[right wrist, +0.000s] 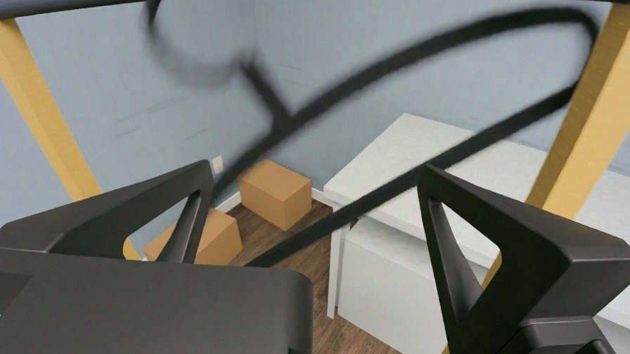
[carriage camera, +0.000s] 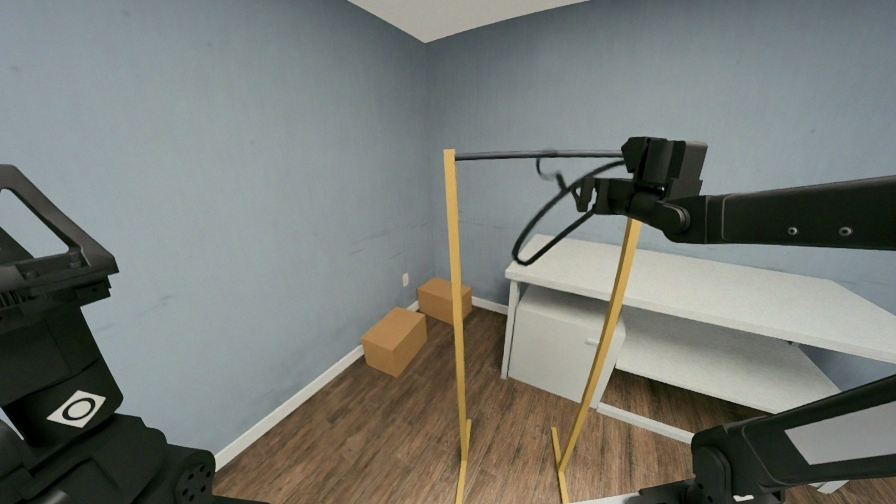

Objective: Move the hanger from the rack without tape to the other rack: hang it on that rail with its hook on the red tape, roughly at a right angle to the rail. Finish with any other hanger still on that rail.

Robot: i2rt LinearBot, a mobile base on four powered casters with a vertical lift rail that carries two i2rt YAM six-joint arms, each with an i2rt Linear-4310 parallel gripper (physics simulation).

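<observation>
A thin black hanger (carriage camera: 557, 238) (right wrist: 375, 197) hangs tilted from the dark rail (carriage camera: 501, 155) (right wrist: 75, 6) of a yellow-post rack (carriage camera: 455, 250) (right wrist: 585, 125). Its hook is at the rail and looks blurred. No red tape shows on the visible rail. My right gripper (carriage camera: 590, 194) (right wrist: 315, 173) is open, below the rail near the right post. In the right wrist view the hanger's lower bar and one shoulder cross the view between and beyond the fingers; they are not clamped. One open finger of my left gripper (carriage camera: 50, 216) shows at the far left, away from the rack.
A white desk (carriage camera: 701, 275) (right wrist: 400, 145) with a cabinet (carriage camera: 557, 338) stands behind the rack at the right. Two brown boxes (carriage camera: 394, 341) (right wrist: 275, 192) lie on the floor by the left wall. The taped rack does not show in these views.
</observation>
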